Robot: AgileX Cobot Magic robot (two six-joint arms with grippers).
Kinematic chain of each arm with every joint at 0, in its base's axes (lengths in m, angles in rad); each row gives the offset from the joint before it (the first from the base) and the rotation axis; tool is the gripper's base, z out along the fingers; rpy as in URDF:
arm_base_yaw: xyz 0 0 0.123 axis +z
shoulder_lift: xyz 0 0 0 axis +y
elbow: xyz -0.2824 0 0.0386 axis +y
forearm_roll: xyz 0.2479 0 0.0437 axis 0.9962 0 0.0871
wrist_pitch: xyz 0 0 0 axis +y
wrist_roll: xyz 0.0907 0 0.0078 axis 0.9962 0 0.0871
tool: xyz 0 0 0 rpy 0 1.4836 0
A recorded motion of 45 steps. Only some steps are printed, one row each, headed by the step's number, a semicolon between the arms.
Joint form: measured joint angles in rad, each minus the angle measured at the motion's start. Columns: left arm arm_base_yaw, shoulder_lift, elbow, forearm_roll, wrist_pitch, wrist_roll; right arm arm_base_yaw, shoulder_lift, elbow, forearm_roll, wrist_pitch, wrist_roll.
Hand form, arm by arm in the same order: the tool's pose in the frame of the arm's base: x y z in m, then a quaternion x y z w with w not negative. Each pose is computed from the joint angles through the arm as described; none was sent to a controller.
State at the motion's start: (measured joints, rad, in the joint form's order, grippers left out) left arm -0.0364 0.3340 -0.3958 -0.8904 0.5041 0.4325; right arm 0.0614 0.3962 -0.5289 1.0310 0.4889 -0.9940
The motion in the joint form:
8: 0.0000 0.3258 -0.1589 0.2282 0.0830 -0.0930; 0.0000 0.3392 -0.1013 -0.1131 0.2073 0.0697
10: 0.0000 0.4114 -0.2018 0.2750 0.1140 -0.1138; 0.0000 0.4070 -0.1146 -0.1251 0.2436 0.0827
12: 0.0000 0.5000 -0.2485 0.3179 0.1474 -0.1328; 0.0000 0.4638 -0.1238 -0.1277 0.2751 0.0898
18: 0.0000 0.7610 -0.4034 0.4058 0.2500 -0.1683; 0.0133 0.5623 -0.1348 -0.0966 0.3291 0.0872
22: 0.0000 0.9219 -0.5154 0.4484 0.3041 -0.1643; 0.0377 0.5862 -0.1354 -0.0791 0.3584 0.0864
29: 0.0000 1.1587 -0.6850 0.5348 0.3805 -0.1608; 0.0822 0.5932 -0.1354 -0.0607 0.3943 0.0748
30: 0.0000 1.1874 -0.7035 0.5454 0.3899 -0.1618; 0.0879 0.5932 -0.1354 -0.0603 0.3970 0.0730
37: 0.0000 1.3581 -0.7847 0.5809 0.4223 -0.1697; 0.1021 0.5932 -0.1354 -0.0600 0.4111 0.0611
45: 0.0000 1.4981 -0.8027 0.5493 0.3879 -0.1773; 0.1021 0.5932 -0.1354 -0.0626 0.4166 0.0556
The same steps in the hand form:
8: 0.1254 -0.0357 0.3028 0.00316 0.85196 -0.21560 0.47714; 0.1336 0.0548 0.3217 -0.21741 0.80895 0.20728 0.50534
10: 0.1405 -0.0357 0.3021 0.00720 0.87223 -0.20435 0.44431; 0.1448 0.0570 0.3143 -0.21968 0.82730 0.21956 0.46809
12: 0.1565 -0.0357 0.3006 0.01114 0.89110 -0.19416 0.41001; 0.1537 0.0591 0.3073 -0.22052 0.84096 0.23236 0.43608
18: 0.2070 -0.0366 0.2935 0.02234 0.93344 -0.17470 0.31252; 0.1674 0.0662 0.2946 -0.22174 0.85644 0.26822 0.38131
22: 0.2417 -0.0370 0.2872 0.03755 0.95003 -0.16183 0.26428; 0.1676 0.0726 0.2910 -0.23148 0.85663 0.28895 0.35933
29: 0.2935 -0.0353 0.2673 0.06394 0.96988 -0.13291 0.19387; 0.1626 0.0822 0.2902 -0.25751 0.84891 0.31172 0.34038
30: 0.2994 -0.0349 0.2634 0.06629 0.97210 -0.12953 0.18399; 0.1619 0.0833 0.2901 -0.26120 0.84784 0.31324 0.33884
37: 0.3302 -0.0342 0.2297 0.06875 0.98281 -0.11954 0.12275; 0.1596 0.0860 0.2900 -0.27539 0.84396 0.31738 0.33342
45: 0.3488 -0.0364 0.1875 0.04631 0.98708 -0.13091 0.07996; 0.1591 0.0861 0.2897 -0.27970 0.84328 0.31687 0.33203

